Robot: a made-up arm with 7 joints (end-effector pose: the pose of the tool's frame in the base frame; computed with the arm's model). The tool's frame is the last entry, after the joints. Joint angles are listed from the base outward.
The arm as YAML. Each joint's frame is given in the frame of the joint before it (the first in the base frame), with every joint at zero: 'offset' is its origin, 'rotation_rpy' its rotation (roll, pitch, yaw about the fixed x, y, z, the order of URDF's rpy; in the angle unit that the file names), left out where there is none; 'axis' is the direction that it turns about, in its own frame. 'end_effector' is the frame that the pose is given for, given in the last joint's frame.
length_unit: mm
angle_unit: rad
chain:
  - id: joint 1
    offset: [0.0, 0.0, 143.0]
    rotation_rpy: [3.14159, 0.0, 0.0]
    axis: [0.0, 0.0, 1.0]
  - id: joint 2
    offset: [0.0, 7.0, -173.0]
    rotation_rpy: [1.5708, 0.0, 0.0]
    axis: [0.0, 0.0, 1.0]
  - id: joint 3
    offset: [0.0, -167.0, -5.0]
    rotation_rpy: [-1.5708, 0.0, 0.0]
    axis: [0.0, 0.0, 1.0]
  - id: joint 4
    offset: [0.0, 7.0, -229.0]
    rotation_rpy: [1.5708, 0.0, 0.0]
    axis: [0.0, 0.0, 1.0]
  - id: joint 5
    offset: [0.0, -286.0, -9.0]
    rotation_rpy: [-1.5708, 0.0, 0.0]
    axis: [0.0, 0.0, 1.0]
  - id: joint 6
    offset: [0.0, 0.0, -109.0]
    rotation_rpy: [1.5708, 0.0, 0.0]
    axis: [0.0, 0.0, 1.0]
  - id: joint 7
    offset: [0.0, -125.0, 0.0]
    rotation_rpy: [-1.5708, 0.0, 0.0]
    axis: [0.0, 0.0, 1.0]
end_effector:
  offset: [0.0, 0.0, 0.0]
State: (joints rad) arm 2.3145 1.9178 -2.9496 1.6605 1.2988 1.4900 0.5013
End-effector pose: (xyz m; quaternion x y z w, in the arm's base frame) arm -0.1467 -0.4518 0.5503 -0.6621 0.2193 0.7116 0.0843
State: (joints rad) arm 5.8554 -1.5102 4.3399 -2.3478 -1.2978 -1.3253 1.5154
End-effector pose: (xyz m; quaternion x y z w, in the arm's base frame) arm 0.0381 -0.2297 0.5458 0.5294 -0.8009 0.1466 0.2386
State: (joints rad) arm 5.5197 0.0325 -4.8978 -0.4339 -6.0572 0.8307 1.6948
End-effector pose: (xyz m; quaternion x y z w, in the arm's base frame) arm -0.0901 0.0509 1.1861 0.3043 -0.9306 -0.1955 0.0572
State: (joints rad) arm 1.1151 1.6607 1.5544 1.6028 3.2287 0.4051 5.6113
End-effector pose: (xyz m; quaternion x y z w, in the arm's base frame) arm -0.2819 -0.6140 0.2808 -0.6728 0.0794 -0.4340 0.5938
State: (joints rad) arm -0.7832 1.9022 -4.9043 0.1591 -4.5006 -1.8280 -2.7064
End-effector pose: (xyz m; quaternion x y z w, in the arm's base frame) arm 0.5282 0.4219 -0.0380 -0.2976 -0.0653 -0.8228 0.4797
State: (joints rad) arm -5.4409 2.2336 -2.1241 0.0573 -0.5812 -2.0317 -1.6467
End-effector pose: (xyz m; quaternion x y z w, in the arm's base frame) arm 0.3200 -0.4101 -0.2221 -0.3931 0.3794 -0.7788 0.3081
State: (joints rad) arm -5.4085 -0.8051 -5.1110 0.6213 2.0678 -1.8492 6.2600
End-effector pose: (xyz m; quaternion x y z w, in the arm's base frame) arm -0.3862 0.1290 0.9019 -0.0799 -0.7964 -0.3564 0.4820
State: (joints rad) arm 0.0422 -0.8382 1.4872 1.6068 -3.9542 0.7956 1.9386
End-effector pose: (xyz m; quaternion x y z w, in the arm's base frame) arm -0.3748 -0.4861 0.5805 -0.6726 -0.1831 -0.6103 0.3764
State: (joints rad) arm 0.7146 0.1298 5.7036 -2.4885 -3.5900 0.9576 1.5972
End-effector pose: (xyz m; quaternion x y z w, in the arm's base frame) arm -0.2267 -0.0387 0.3040 -0.1553 0.0440 0.5394 0.8265
